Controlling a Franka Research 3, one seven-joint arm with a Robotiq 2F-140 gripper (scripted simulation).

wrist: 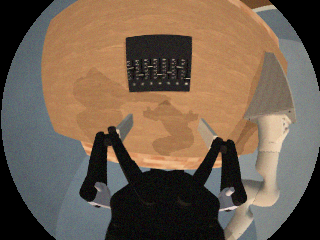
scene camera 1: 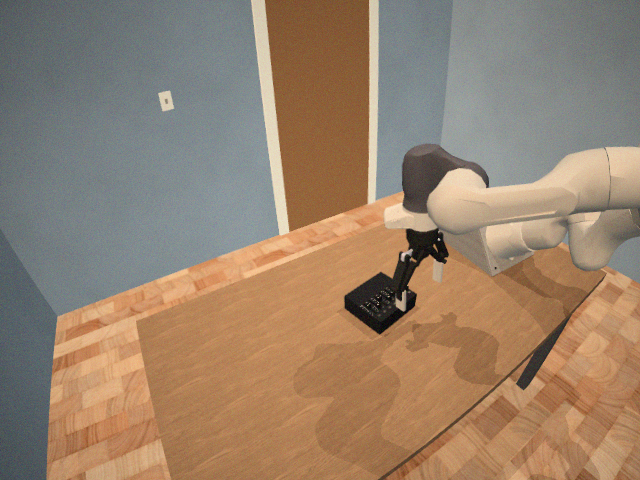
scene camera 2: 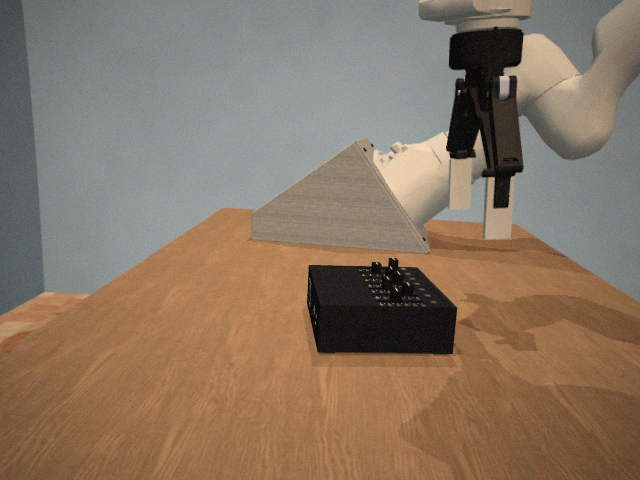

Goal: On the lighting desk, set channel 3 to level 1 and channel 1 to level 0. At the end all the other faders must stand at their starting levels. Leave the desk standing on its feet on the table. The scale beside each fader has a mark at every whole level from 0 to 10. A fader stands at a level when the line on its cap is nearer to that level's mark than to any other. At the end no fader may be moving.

Labels:
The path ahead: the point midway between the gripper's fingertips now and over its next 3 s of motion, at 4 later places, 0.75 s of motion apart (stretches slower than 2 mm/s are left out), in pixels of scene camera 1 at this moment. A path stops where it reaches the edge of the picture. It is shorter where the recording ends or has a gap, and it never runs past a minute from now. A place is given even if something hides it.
The gripper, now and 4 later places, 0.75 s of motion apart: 419, 293; 385, 259; 378, 268; 364, 286; 362, 291

